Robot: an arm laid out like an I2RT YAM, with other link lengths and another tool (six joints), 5 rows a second.
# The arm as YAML. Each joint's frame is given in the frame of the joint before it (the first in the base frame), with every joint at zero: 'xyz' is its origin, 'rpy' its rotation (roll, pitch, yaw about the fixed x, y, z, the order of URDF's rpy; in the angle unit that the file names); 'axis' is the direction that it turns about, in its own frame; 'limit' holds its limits. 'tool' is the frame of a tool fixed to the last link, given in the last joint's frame.
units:
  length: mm
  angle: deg
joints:
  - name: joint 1
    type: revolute
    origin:
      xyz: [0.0, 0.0, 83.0]
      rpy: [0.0, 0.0, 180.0]
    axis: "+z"
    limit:
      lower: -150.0
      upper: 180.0
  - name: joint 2
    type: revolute
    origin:
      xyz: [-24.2, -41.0, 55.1]
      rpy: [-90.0, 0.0, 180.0]
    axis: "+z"
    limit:
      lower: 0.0
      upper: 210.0
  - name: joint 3
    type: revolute
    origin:
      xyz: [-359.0, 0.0, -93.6]
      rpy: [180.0, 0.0, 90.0]
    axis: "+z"
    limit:
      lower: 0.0
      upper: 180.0
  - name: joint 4
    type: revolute
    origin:
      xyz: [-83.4, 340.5, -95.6]
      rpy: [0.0, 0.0, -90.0]
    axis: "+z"
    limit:
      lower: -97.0
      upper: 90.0
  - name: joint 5
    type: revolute
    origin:
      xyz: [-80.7, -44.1, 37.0]
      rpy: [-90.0, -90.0, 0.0]
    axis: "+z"
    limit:
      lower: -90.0
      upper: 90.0
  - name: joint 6
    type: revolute
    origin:
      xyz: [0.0, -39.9, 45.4]
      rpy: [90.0, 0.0, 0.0]
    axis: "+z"
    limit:
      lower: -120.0
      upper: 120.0
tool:
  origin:
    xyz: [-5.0, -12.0, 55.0]
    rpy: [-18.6, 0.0, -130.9]
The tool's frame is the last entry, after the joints.
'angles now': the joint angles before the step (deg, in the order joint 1, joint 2, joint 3, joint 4, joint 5, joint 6). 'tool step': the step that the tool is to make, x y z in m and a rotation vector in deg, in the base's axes. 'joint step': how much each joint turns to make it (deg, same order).
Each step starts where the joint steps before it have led.
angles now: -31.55, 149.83, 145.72, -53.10, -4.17, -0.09
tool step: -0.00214, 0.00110, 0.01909, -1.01, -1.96, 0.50
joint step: -0.07, -2.16, -1.58, 1.60, -0.46, -0.39
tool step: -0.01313, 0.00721, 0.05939, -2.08, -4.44, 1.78
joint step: -0.28, -5.98, -2.80, 1.56, -1.70, -1.30
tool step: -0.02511, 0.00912, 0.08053, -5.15, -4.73, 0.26
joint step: -0.33, -7.35, -1.90, 1.11, 0.95, -1.71
